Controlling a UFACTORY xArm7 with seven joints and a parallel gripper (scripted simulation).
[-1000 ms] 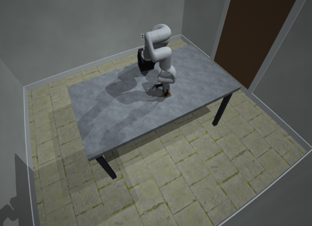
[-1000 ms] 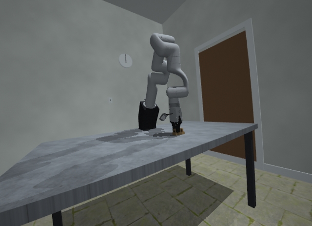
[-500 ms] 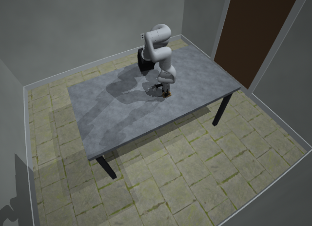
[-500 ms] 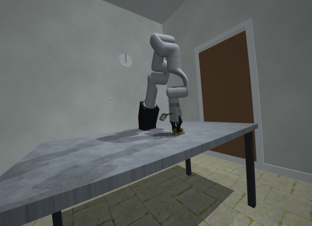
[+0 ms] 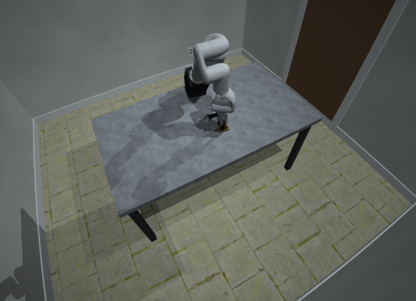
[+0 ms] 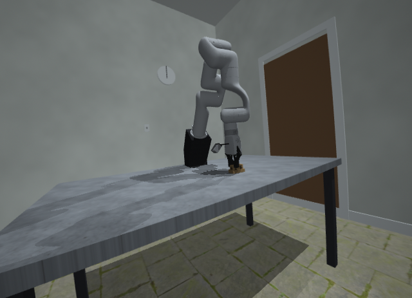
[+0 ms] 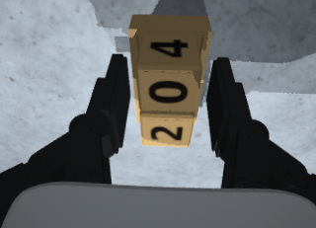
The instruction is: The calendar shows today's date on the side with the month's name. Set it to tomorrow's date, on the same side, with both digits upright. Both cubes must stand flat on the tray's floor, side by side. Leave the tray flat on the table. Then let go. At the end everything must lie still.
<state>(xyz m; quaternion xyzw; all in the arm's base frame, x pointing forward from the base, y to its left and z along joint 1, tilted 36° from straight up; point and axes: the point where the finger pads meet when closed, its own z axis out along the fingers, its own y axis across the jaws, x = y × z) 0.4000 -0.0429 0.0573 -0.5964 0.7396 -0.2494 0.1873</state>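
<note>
Right now my hand is 20 mm to the right of the wooden calendar tray and 40 mm above it.
</note>
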